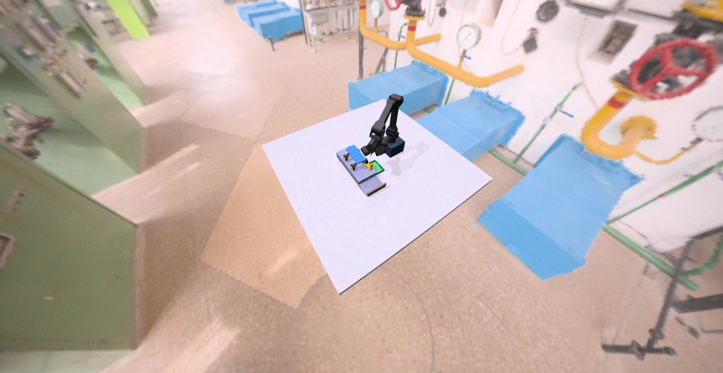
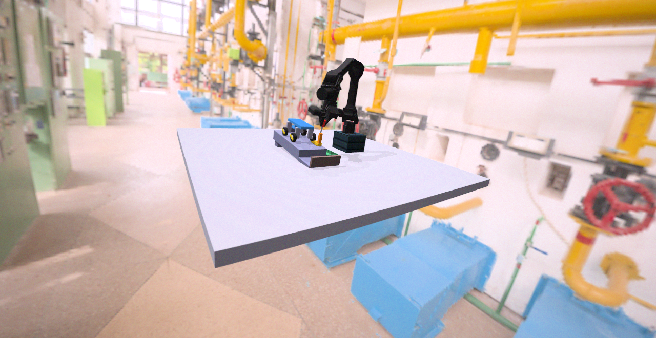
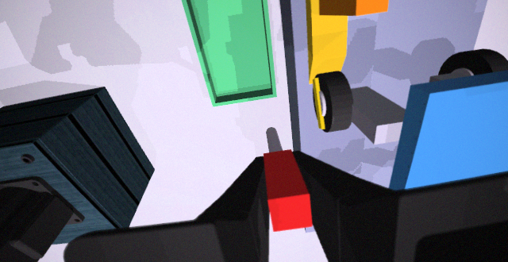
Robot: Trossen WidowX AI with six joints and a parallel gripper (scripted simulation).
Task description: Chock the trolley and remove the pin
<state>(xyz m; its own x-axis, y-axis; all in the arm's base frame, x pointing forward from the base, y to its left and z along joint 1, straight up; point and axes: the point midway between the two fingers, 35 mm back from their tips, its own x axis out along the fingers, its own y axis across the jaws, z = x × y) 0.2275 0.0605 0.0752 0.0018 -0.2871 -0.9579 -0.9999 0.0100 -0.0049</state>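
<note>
Now: gripper tip 20 mm past the green tray, 30 mm to the right of it and 150 mm above it. Round my gripper tip: blue-decked trolley: 100 mm ahead, 50 mm to the right, 30 mm below; then red-headed stop pin: right at my gripper tip; then yellow chock: 50 mm ahead, 40 mm to the left, 60 mm below.
</note>
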